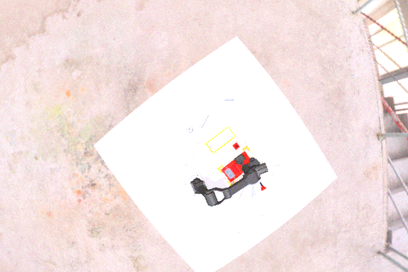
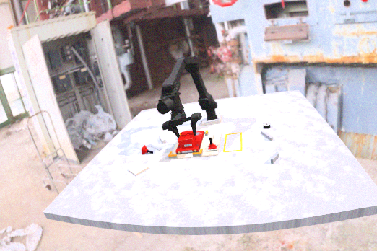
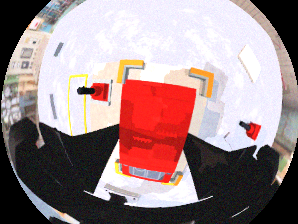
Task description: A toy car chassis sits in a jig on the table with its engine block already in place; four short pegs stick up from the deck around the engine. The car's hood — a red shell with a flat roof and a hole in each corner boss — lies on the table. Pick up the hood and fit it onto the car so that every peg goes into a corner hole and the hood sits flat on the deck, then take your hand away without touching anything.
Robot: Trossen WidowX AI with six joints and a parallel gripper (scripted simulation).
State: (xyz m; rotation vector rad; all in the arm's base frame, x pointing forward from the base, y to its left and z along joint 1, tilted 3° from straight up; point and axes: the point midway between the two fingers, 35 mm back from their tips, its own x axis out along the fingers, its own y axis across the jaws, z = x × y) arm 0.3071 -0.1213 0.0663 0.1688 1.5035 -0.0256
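The red hood lies 1 cm above my gripper tip. Round my gripper tip: pale flat piece 23 cm to the right, 14 cm ahead, 5 cm below; then black ring 40 cm to the left, 9 cm behind, 5 cm below.
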